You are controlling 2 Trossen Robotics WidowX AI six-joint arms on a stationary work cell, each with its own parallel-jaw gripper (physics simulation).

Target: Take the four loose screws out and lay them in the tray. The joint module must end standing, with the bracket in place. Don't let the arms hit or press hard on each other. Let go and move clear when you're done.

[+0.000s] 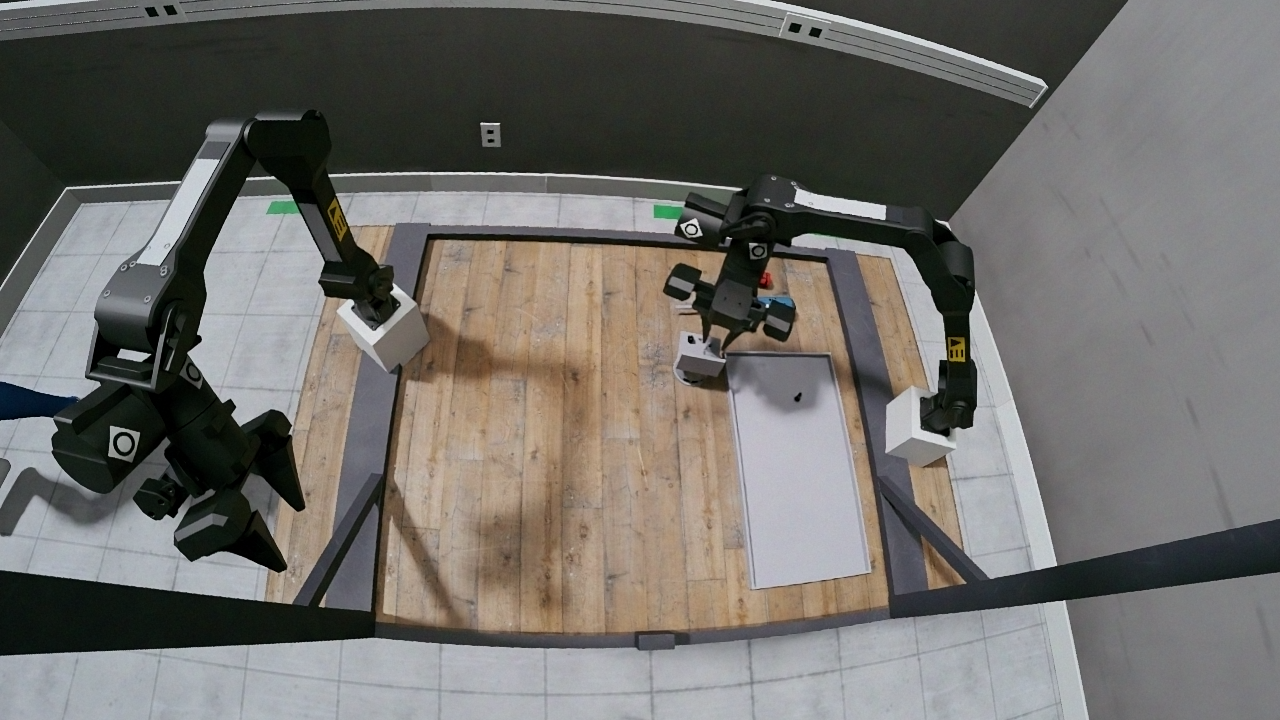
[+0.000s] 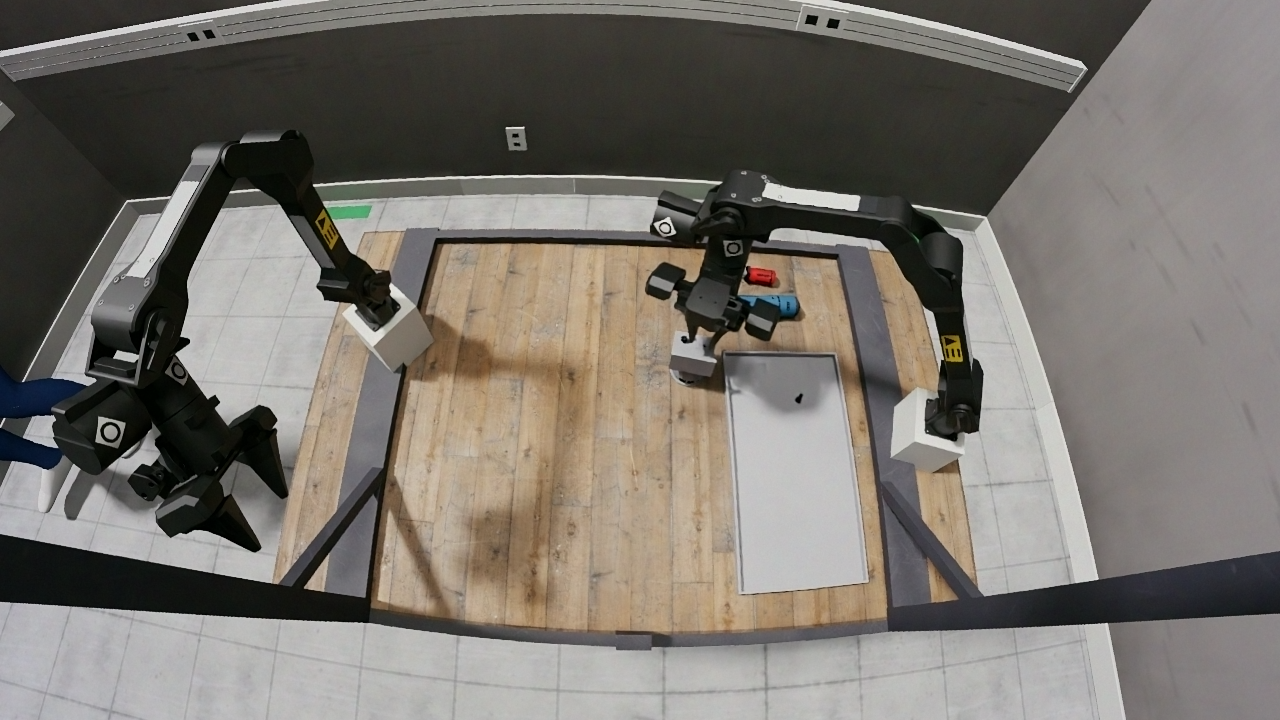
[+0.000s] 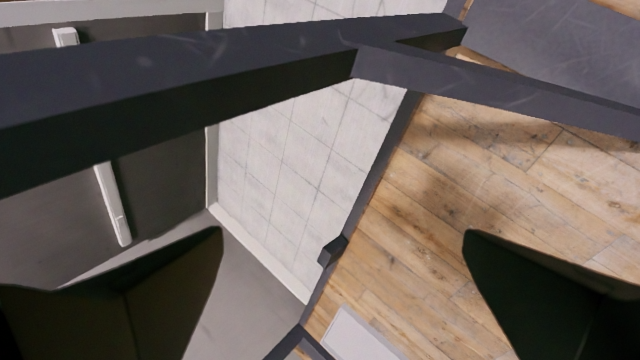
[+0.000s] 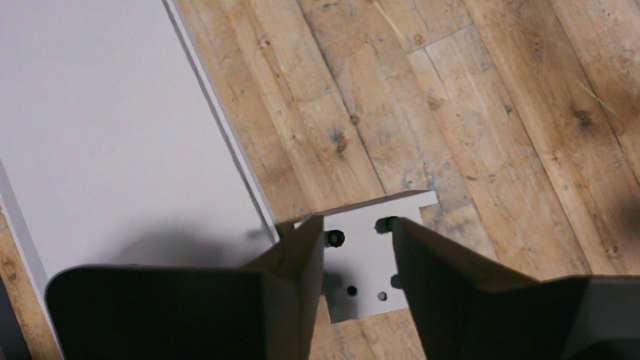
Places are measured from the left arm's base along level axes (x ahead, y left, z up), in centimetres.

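Where they show: left gripper, fingertip midpoint: (image 1: 293,538) (image 2: 272,522) (image 3: 344,239); right gripper, fingertip midpoint: (image 1: 713,345) (image 2: 701,345) (image 4: 358,228); left arm's base at its link origin: (image 1: 375,307) (image 2: 378,310); right arm's base at its link origin: (image 1: 934,417) (image 2: 940,420).
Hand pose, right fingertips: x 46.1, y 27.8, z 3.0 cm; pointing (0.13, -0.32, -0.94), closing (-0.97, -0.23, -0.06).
Observation:
Each offset is from my right fingertips to the top centre of the thing.
The joint module {dy +2.5, dx -1.9, dz -8.5 cm} (image 1: 687,379) (image 2: 686,379) stands beside the tray's far left corner, with the light grey bracket (image 1: 699,362) (image 2: 692,361) (image 4: 367,260) on top. Black screws {dy +1.8, dx +0.5, dz -7.1 cm} (image 4: 335,238) (image 4: 385,224) (image 4: 396,281) sit in the bracket; the latter two are partly hidden by a finger. Two small holes show near its lower edge. One black screw {dy +10.7, dx +16.8, dz -13.4 cm} (image 1: 797,396) (image 2: 799,398) lies in the tray {dy -0.4, dx +22.7, dz -13.3 cm} (image 1: 801,501) (image 2: 799,501) (image 4: 100,125). My right gripper (image 1: 716,346) (image 2: 700,342) (image 4: 358,228) is partly open and empty over the bracket, its tips around one screw's side of it. My left gripper (image 1: 293,539) (image 2: 272,522) (image 3: 344,239) is wide open and empty.
A blue power screwdriver {dy +18.3, dx -2.1, dz -10.8 cm} (image 1: 781,300) (image 2: 786,306) and a red object {dy +26.6, dx -4.5, dz -11.9 cm} (image 1: 766,280) (image 2: 760,276) lie behind the tray, partly under the right arm. Dark frame bars (image 1: 340,537) (image 2: 335,528) (image 3: 200,60) border the table near the left gripper. A person's leg shows at far left.

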